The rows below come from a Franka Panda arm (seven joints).
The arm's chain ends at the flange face. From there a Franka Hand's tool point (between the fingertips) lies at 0.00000 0.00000 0.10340 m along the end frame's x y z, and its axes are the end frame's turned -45 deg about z.
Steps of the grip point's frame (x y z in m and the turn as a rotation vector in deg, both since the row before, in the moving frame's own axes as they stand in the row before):
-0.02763 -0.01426 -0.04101 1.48 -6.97 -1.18
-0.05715 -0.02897 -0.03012 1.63 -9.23 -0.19
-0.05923 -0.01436 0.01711 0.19 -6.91 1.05
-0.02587 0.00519 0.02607 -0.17 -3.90 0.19
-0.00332 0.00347 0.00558 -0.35 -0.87 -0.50
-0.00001 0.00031 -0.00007 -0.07 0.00 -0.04
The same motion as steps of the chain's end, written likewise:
-0.01894 0.00236 -0.04021 -3.88 -5.98 -1.18
-0.04712 0.01025 -0.02874 -5.37 -7.68 -0.19
-0.04292 0.02326 0.01786 -4.75 -5.02 1.05
-0.00986 0.01678 0.02631 -2.88 -2.64 0.19
0.00076 0.00324 0.00559 -0.86 -0.37 -0.50
0.00012 0.00014 -0.00007 -0.05 0.05 -0.04

